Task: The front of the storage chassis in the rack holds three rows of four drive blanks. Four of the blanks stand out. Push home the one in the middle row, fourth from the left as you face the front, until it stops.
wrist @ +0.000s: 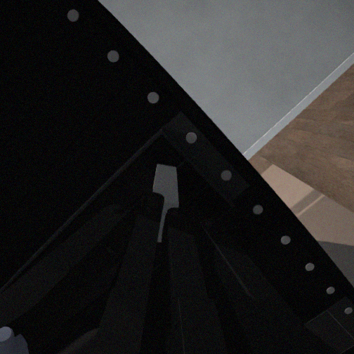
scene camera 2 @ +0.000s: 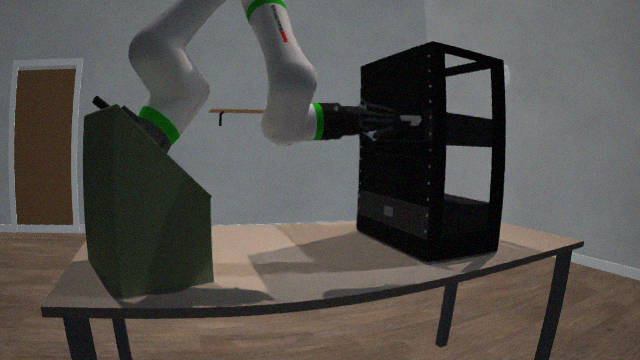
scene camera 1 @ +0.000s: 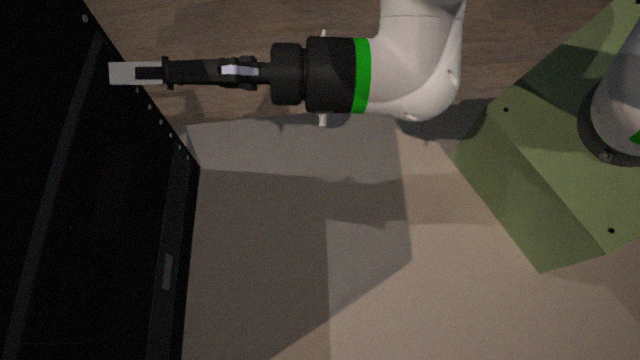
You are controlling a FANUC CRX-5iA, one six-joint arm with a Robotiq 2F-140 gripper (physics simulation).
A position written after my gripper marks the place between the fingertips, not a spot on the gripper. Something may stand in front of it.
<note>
I see my gripper [scene camera 1: 111,73] and a black rack [scene camera 1: 105,191].
The black rack also shows in the wrist view [wrist: 95,113] and in scene camera 2 [scene camera 2: 401,201].
</note>
